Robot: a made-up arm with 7 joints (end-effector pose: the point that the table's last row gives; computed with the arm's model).
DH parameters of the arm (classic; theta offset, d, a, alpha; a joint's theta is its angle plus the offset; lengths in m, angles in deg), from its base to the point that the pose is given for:
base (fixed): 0 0 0 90
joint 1: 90 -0.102 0 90
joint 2: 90 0 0 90
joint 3: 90 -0.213 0 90
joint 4: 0 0 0 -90
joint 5: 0 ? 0 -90
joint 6: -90 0 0 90
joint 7: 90 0 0 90
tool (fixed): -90 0 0 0
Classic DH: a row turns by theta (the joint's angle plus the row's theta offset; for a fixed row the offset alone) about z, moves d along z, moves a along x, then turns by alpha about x.
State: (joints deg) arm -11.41 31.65 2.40 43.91 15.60 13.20 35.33
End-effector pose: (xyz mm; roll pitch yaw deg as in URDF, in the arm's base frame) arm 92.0 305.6 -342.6 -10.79 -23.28 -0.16
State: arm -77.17 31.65 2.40 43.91 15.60 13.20 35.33
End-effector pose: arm -274.7 305.6 -224.6 -10.99 42.48 -0.20
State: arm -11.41 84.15 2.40 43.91 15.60 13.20 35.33
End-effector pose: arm 148.6 478.0 -62.5 41.36 -10.08 -27.40
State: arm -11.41 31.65 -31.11 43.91 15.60 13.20 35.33
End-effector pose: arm 60.7 230.4 -383.6 -20.46 -7.53 -25.76
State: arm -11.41 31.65 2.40 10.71 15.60 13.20 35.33
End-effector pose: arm -31.9 332.8 -372.1 -4.72 4.29 16.51
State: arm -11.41 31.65 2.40 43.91 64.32 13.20 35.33
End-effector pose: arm 92.0 305.6 -342.6 -47.26 -28.92 52.62
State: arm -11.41 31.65 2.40 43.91 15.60 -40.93 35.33
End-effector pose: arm 92.0 305.6 -342.6 30.73 -65.33 -53.89
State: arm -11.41 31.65 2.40 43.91 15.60 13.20 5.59
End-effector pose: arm 92.0 305.6 -342.6 18.95 -23.28 -0.16
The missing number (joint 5, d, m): -0.228
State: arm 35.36 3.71 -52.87 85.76 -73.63 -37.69 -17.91
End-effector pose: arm 251.5 -64.0 -117.2 110.91 19.81 -179.84
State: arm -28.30 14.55 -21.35 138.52 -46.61 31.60 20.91
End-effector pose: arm 97.9 59.4 -114.8 62.57 -43.77 -88.41
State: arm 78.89 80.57 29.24 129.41 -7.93 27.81 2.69
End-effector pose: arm -42.7 183.4 165.0 -159.55 6.71 -88.98
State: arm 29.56 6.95 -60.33 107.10 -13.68 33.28 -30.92
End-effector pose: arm 176.6 -68.3 -92.7 119.22 -49.31 -135.50
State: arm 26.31 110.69 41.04 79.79 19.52 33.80 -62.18
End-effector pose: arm 50.9 287.0 278.8 -143.18 -29.29 -81.28
